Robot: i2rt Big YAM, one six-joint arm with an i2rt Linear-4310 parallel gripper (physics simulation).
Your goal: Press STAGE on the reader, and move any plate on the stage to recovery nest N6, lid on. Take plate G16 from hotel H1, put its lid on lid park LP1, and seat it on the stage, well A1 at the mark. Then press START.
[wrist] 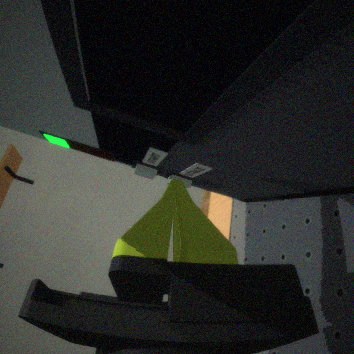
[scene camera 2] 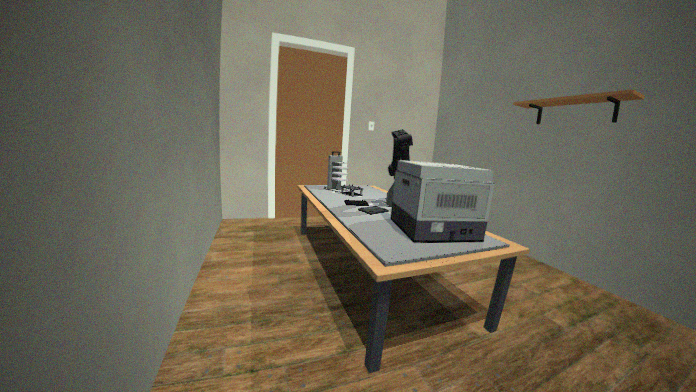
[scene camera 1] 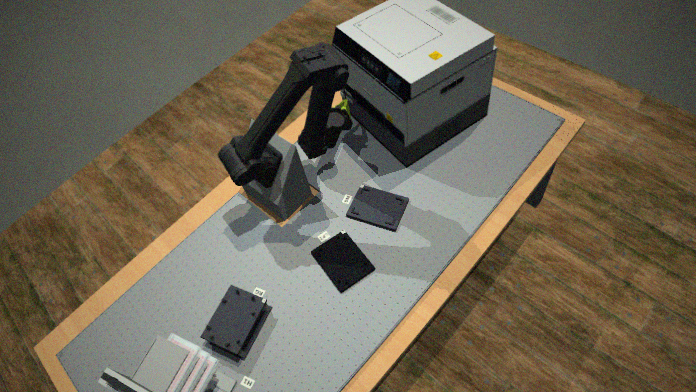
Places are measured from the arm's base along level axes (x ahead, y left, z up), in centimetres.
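Pixels of known places: gripper, fingertip midpoint: [wrist: 175, 184] [scene camera 1: 346, 99]; arm's base at its link origin: [scene camera 1: 268, 164].
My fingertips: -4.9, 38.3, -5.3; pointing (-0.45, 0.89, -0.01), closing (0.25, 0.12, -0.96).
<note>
Ahead of a thing's pixels: the offset from my fingertips to its top centre, as dx, dy, dz. "pt": to the spot under its first point.
My gripper [scene camera 1: 345, 106] [wrist: 175, 184] is shut with nothing between its green fingers. It is at the front of the reader @[+16.2, +16.8, +25.1] [scene camera 1: 452, 67] [scene camera 2: 452, 200]. In the wrist view its tips overlap the right button @[-3.8, +2.2, -0.3] [wrist: 185, 183]; contact cannot be told. The left button @[-3.8, +2.2, +2.9] [wrist: 145, 171] shows beside them; both labels are too small to read surely. Hotel H1 [scene camera 2: 335, 172] holds several pale plates @[+36.9, -92.7, +11.8] [scene camera 1: 192, 367]. A black pad @[pt +39.3, -43.0, -8.7] [scene camera 1: 343, 262] [scene camera 2: 356, 202], a dark flat nest @[+34.0, -22.3, -7.9] [scene camera 1: 378, 208] [scene camera 2: 373, 210] and a raised dark platform @[+30.6, -75.9, -2.1] [scene camera 1: 233, 317] [scene camera 2: 352, 190] stand apart; their tags are unclear. Any plate on the stage is hidden.
The arm's base [scene camera 1: 285, 187] stands at one long edge of the table [scene camera 1: 445, 295] [scene camera 2: 350, 245], close to the reader. In the wrist view, the reader's dark body @[pt +8.6, -0.1, -1.4] [wrist: 280, 130] fills much of the upper part. A green light @[pt -3.6, +2.1, +10.1] [wrist: 56, 140] is lit on its front.
</note>
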